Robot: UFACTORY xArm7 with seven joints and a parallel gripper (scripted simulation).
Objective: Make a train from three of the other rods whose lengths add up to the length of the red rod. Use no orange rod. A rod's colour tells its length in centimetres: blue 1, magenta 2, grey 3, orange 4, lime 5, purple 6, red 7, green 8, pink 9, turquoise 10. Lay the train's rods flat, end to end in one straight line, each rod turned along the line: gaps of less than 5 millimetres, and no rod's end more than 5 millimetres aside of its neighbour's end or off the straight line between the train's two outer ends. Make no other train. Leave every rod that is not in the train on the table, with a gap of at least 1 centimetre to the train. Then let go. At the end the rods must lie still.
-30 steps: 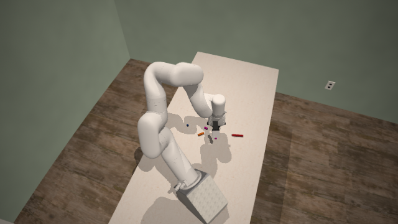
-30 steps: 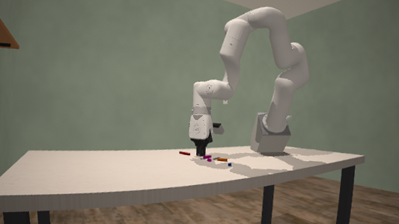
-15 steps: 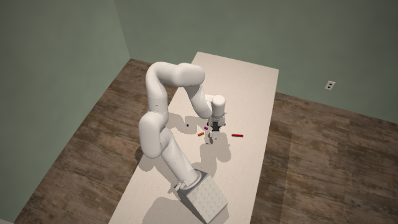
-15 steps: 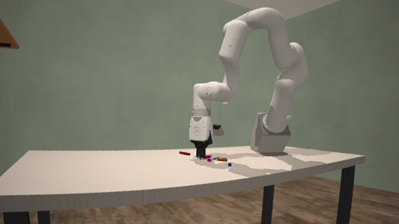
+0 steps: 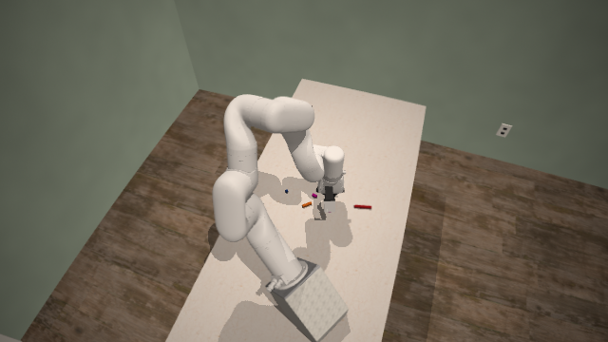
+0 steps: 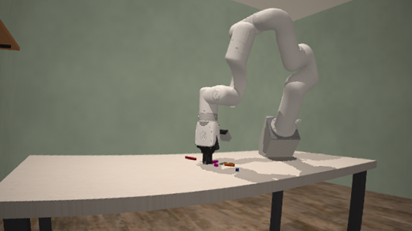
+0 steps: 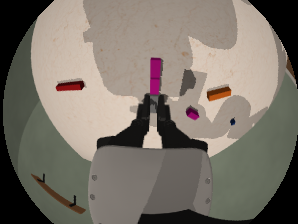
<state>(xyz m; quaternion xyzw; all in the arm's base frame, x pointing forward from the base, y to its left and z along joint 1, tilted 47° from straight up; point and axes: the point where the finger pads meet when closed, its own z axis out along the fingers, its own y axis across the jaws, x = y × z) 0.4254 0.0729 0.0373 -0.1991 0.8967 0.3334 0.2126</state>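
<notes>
The grey rod lies 2 cm below my hand. Also, from my hand: blue rod: 6 cm behind, 17 cm to the left, 2 cm below; orange rod: 7 cm behind, 7 cm to the left, 2 cm below; red rod: 4 cm ahead, 14 cm to the right, 2 cm below.
</notes>
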